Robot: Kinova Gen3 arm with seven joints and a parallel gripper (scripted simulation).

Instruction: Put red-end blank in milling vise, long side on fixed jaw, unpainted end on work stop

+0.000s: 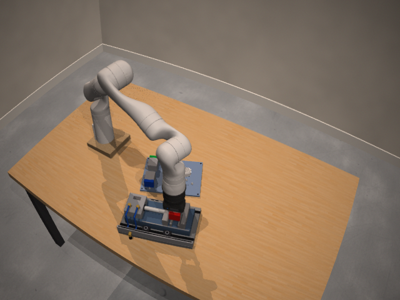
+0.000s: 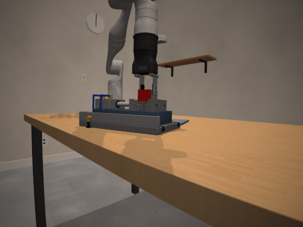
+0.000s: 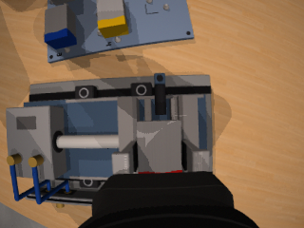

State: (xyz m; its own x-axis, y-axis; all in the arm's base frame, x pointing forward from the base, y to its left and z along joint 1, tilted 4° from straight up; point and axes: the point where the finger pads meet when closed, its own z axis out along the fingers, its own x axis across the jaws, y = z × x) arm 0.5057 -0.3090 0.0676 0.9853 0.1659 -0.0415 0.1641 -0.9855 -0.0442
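My hand is 20 mm above the red-ended blank. Round my hand: fixed jaw (50 mm below, 30 mm ahead, 10 mm to the left); then moving jaw (50 mm below, 30 mm behind); then work stop (50 mm to the left, 40 mm below, 10 mm behind).
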